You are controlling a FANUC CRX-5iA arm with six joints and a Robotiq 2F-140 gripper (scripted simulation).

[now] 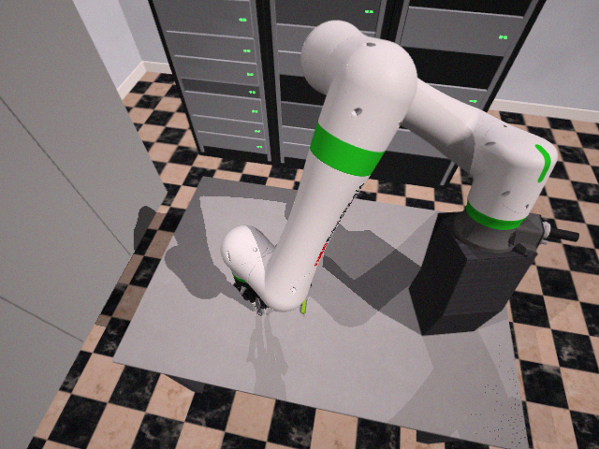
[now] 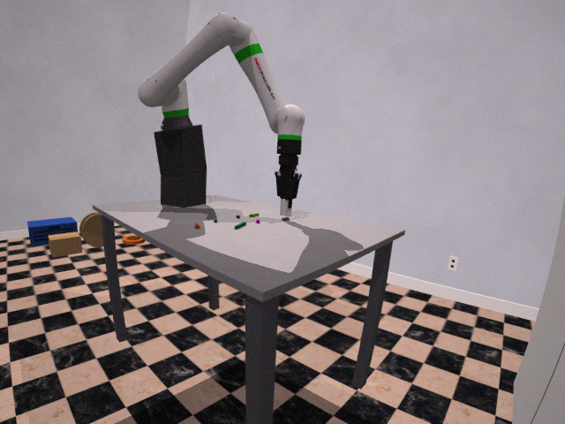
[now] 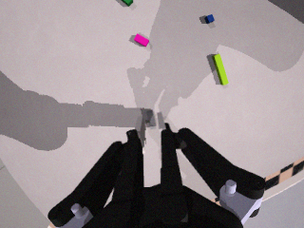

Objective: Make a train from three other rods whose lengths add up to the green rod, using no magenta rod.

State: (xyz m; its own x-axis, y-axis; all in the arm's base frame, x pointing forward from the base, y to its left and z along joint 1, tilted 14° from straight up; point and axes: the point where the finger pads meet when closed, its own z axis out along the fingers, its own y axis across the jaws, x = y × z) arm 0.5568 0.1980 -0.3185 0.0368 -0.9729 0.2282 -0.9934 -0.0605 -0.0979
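Now: the grey rod 50 mm below my hand. Round my hand: magenta rod (10 mm behind, 130 mm to the right, 50 mm below); lime rod (120 mm behind, 60 mm to the right, 50 mm below); green rod (20 mm ahead, 220 mm to the right, 50 mm below).
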